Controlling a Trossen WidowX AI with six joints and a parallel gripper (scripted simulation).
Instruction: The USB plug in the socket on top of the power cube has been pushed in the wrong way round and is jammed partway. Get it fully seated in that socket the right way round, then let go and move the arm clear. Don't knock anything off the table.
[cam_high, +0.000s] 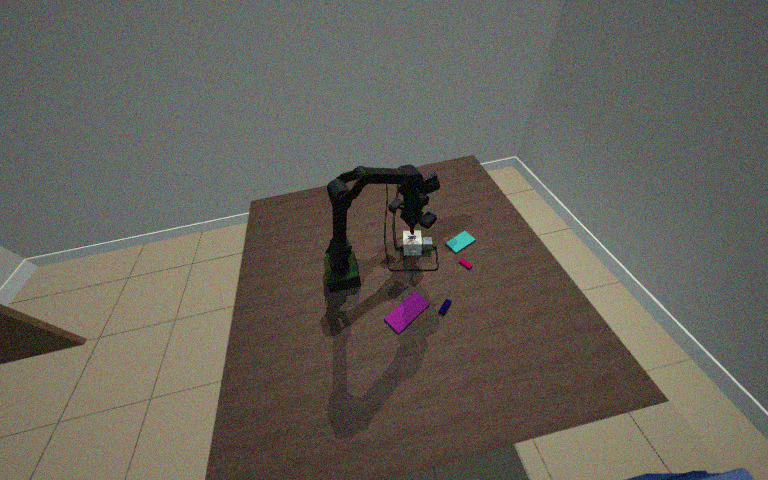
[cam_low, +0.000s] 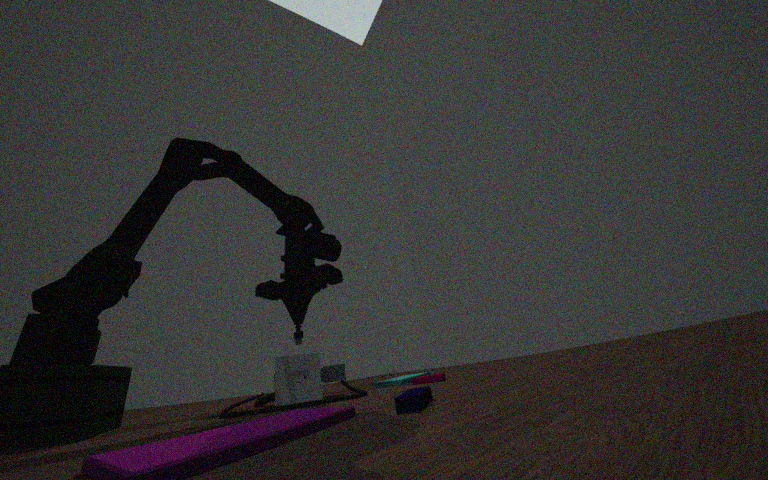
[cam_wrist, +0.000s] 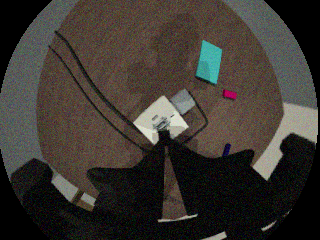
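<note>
The small dark USB plug is 2 cm below my gripper tip. The rest, counted from my gripper tip: small pink block 16 cm ahead, 17 cm to the right, 13 cm below; cyan card 20 cm ahead, 6 cm to the right, 13 cm below; magenta slab 15 cm behind, 26 cm to the right, 13 cm below.
</note>
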